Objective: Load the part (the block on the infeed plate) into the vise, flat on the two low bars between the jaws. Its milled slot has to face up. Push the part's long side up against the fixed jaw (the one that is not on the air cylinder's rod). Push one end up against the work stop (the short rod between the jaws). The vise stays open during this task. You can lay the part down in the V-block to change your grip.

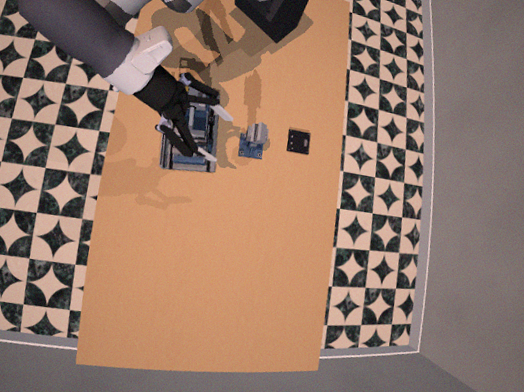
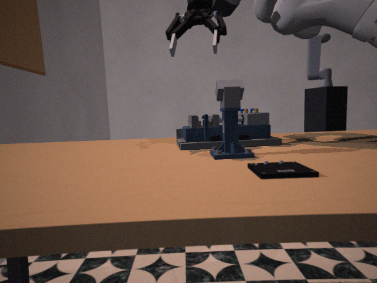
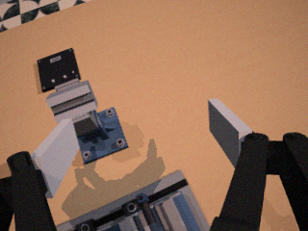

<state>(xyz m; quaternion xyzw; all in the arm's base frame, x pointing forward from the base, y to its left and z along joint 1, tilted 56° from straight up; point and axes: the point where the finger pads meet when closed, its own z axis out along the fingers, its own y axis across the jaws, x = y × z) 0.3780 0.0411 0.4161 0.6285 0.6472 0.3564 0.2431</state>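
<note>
My gripper is now 140 mm to the right of the part, 120 mm above it and 30 mm past it. From my hand the other things lie so: fixed jaw 210 mm below, 90 mm to the right, 30 mm behind; then work stop 190 mm below, 50 mm behind, 40 mm to the right; then air cylinder rod 210 mm below, 140 mm behind, 60 mm to the right.
</note>
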